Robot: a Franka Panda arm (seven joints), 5 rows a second.
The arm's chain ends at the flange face. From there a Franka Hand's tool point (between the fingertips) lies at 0.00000 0.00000 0.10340 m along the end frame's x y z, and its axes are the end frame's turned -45 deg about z.
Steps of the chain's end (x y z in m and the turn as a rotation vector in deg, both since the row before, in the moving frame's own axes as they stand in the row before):
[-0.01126, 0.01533, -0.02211, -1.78, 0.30, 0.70]
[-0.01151, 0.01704, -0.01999, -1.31, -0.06, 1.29]
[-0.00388, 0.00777, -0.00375, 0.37, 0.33, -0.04]
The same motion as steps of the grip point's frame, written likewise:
[-0.02071, 0.00552, -0.02216, -1.47, -1.05, 0.70]
[-0.02195, 0.00549, -0.02002, -0.88, -0.97, 1.29]
[-0.00734, 0.00270, -0.00375, 0.03, 0.49, -0.04]

